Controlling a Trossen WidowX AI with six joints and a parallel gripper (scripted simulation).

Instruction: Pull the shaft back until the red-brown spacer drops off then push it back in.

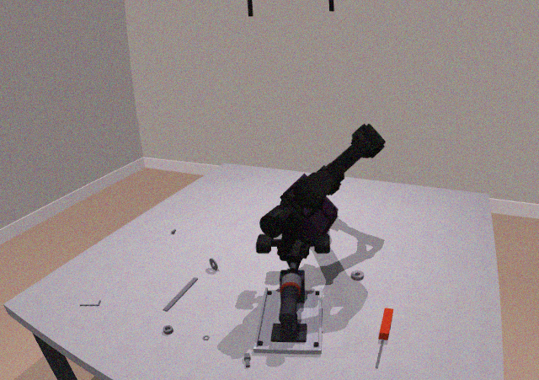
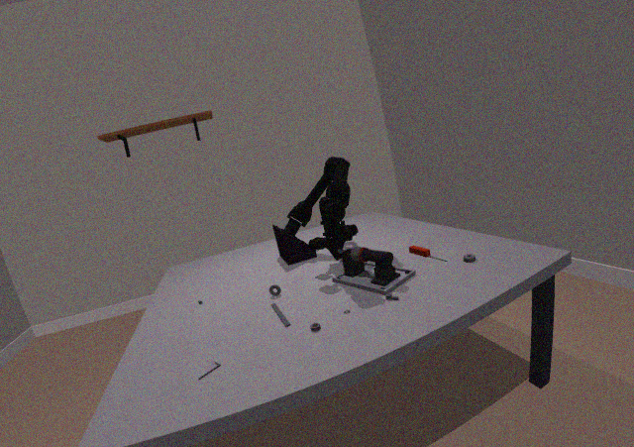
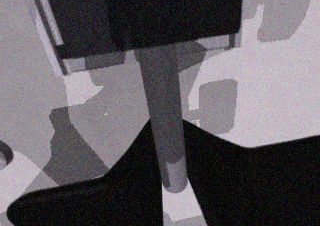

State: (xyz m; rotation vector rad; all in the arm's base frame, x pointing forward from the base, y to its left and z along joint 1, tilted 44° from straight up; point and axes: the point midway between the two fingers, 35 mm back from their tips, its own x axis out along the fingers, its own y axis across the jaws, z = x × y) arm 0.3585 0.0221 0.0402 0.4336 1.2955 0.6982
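The grey shaft lies 70 mm ahead of my gripper tip, 30 mm above it and 20 mm to the left of it. From my gripper tip the other things lie so: flat metal bar: 280 mm to the right, 140 mm ahead, 40 mm below; then small bolt: 310 mm ahead, 40 mm below, 20 mm to the right; then light grey spacer: 110 mm ahead, 30 mm to the left, 30 mm above.
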